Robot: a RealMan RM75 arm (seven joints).
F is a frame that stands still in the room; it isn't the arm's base.
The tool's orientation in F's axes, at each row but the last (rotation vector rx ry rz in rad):
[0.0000 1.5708 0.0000]
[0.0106 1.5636 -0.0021]
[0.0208 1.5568 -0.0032]
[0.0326 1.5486 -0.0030]
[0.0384 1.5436 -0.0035]
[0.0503 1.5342 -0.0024]
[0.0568 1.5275 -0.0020]
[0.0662 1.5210 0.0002]
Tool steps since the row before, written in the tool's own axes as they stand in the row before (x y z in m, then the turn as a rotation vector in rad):
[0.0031 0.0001 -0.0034 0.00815 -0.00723 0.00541]
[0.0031 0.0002 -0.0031 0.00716 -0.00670 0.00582]
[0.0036 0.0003 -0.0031 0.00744 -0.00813 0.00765]
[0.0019 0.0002 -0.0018 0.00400 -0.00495 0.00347]
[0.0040 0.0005 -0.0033 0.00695 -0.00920 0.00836]
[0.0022 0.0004 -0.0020 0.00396 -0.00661 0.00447]
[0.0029 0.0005 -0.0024 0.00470 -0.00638 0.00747]
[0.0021 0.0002 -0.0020 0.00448 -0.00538 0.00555]
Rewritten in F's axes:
[-0.0034 0.0001 -0.0031 0.00541 -0.00723 -0.00815]
[-0.0031 0.0002 -0.0031 0.00582 -0.00671 -0.00715]
[-0.0030 0.0004 -0.0036 0.00763 -0.00816 -0.00742]
[-0.0018 0.0003 -0.0019 0.00345 -0.00495 -0.00402]
[-0.0032 0.0007 -0.0041 0.00830 -0.00927 -0.00693]
[-0.0019 0.0005 -0.0023 0.00439 -0.00664 -0.00400]
[-0.0023 0.0007 -0.0030 0.00743 -0.00650 -0.00461]
[-0.0019 0.0004 -0.0022 0.00554 -0.00542 -0.00444]

